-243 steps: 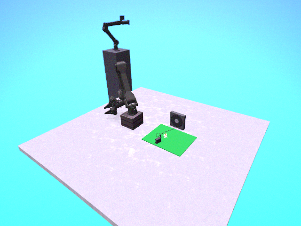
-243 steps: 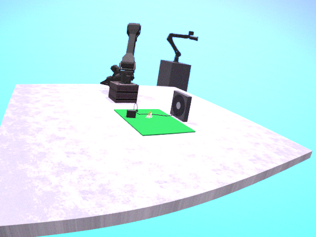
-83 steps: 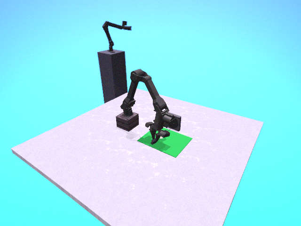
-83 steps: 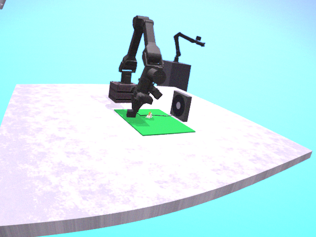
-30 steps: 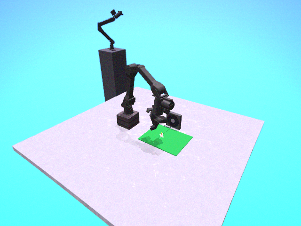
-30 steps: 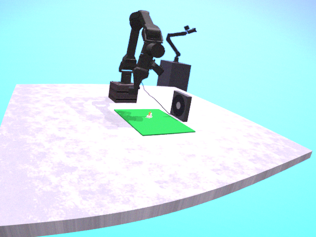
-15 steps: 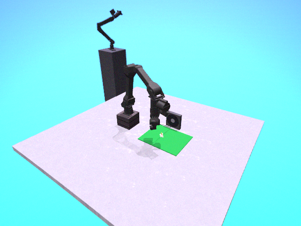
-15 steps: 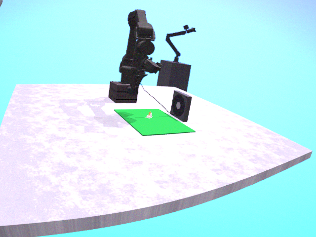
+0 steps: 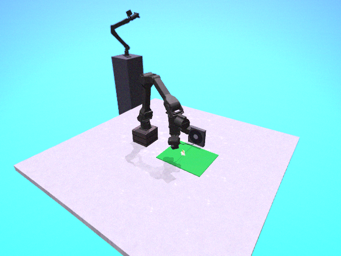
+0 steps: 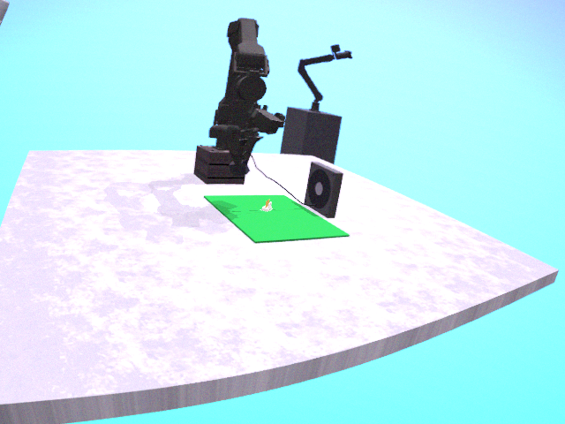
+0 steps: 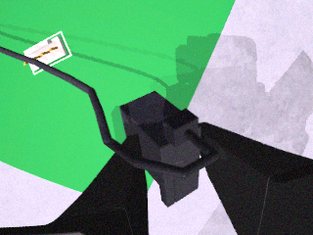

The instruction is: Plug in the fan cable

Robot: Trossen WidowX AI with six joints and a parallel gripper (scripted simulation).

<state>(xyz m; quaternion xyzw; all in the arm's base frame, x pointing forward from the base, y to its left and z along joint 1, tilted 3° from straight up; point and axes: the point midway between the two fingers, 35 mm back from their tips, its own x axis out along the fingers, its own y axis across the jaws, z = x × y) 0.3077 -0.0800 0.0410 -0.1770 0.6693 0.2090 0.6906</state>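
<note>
Right now my gripper tip is 1 cm past the white four-pin fan header, 9 cm to the right of it and 11 cm above it. Also, from my gripper tip: dark fan plug 1 cm behind, 1 cm below; green board 3 cm ahead, 9 cm to the left, 13 cm below; black fan 1 cm behind, 24 cm to the left, 5 cm below.
</note>
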